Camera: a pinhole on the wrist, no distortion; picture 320 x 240 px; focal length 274.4 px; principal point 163.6 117.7 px. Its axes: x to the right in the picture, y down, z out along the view. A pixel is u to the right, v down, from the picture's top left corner.
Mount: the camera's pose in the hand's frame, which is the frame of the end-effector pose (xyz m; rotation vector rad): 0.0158 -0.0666 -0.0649 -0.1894 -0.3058 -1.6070
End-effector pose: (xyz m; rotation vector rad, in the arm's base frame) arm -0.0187 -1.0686 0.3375 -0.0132 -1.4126 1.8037
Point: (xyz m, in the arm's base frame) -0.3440 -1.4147 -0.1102
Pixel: outside the picture
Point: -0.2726 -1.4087 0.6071
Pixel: 247 178
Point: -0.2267 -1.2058 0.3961
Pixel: 119 190
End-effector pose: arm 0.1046 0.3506 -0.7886 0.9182 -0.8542 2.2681
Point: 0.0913 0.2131 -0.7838
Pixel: 25 77
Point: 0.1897 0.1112 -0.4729
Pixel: 213 208
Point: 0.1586 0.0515 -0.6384
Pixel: 134 128
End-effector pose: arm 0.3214 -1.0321 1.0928 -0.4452 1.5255 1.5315
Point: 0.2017 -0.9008 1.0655
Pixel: outside the picture
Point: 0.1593 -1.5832 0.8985
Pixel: behind the camera
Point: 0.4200 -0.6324 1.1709
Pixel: 191 140
